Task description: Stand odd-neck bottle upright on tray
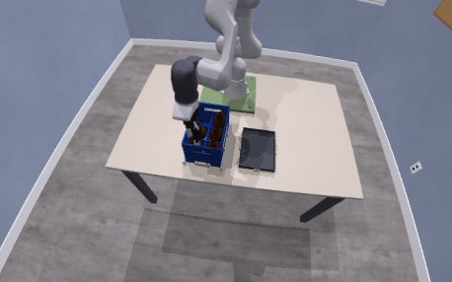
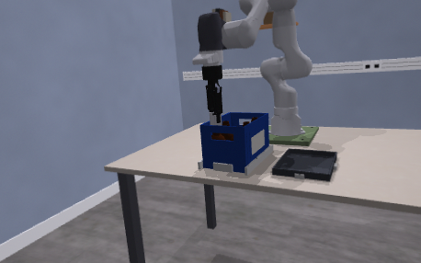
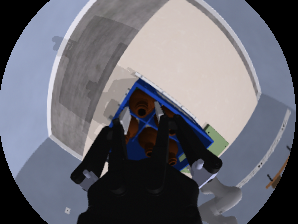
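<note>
The blue crate lies 80 mm behind my hand, 60 mm to the left of it and 90 mm below it. From my hand the other things lie so: dark tray 40 mm behind, 330 mm to the left, 170 mm below; then bottle 160 mm behind, 120 mm to the left, 90 mm below.
</note>
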